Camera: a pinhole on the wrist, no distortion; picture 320 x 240 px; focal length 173.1 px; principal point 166.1 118.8 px. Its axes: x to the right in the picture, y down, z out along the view. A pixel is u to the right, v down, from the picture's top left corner.
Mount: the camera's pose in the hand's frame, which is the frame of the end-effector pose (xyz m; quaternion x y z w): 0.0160 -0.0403 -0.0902 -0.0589 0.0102 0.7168 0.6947
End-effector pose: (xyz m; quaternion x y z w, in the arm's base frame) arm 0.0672 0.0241 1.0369 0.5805 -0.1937 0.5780 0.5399
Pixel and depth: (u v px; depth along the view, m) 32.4 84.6 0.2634
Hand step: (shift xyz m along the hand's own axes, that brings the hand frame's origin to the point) 0.0550 -0.2155 0.1949
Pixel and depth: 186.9 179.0 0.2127
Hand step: -0.0734 0.0031 0.1135
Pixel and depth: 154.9 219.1 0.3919
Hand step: -0.2373 -0.0356 0.2861
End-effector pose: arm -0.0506 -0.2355 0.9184 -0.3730 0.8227 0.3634 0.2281
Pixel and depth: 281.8 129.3 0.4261
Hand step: -0.0476 0.2832 0.3030
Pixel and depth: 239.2 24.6 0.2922
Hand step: 0.1506 0.1161 0.1984
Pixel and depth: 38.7 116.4 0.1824
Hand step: 0.0094 -0.1562 0.1043
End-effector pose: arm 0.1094 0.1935 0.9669 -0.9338 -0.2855 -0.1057 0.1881
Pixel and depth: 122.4 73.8 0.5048
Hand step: 0.1149 -0.1138 0.4324
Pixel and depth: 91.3 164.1 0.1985
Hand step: -0.0474 -0.1083 0.1118
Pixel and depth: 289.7 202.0 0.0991
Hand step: -0.0404 0.0380 -0.0020
